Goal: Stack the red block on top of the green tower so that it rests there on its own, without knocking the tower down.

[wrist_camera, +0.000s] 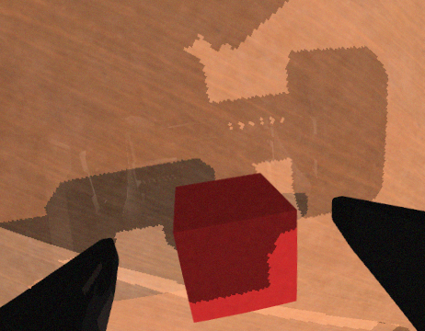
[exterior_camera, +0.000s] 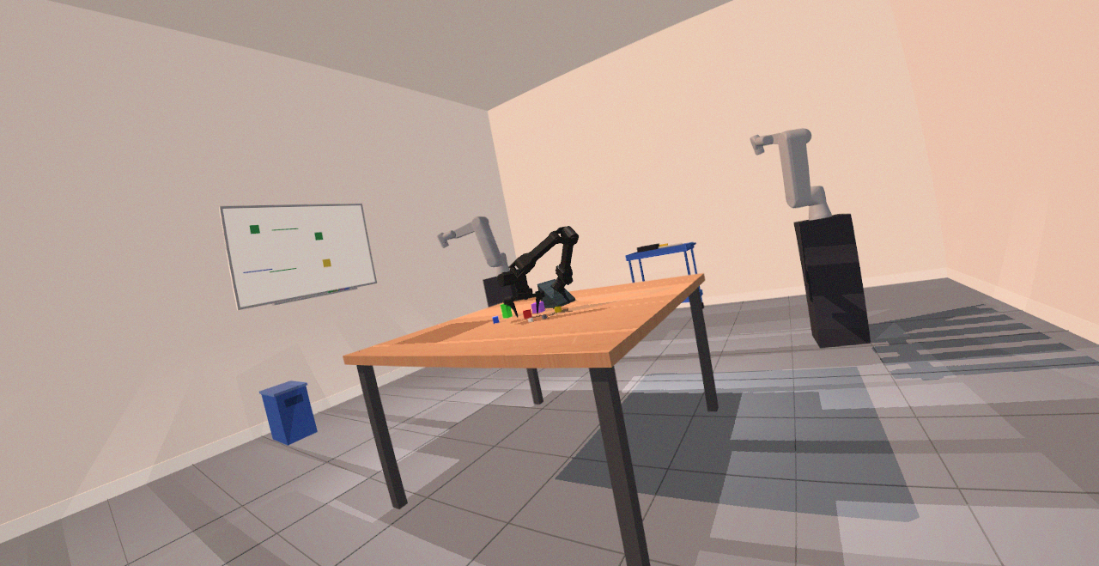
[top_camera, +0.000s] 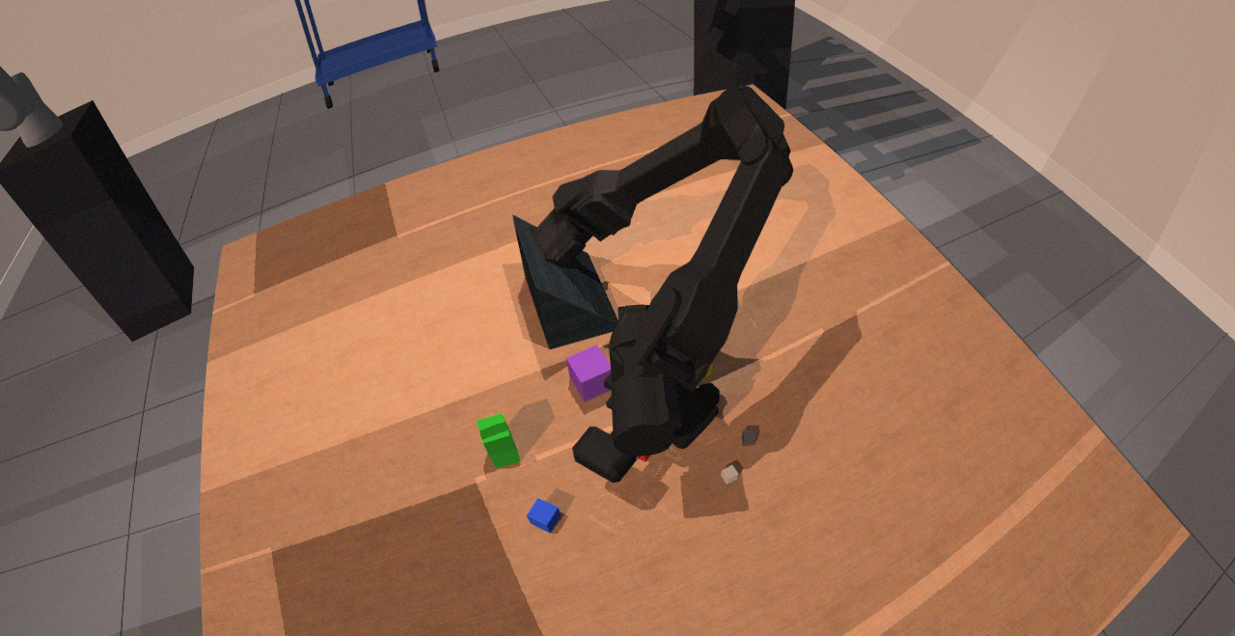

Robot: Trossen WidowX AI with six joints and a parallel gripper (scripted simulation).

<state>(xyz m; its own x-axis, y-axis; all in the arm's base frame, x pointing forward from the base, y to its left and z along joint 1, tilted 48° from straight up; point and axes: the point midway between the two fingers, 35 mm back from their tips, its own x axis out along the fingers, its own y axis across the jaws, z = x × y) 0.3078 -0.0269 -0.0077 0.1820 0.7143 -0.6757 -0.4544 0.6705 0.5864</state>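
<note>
Now: gripper tip 12 cm past the purple block, 1 cm to the left of it and 1 cm below it. Also, from my gripper tip: small white block (10 cm ahead, 7 cm to the left); then red block (1 cm above); then small grey block (12 cm to the left, 7 cm ahead).
</note>
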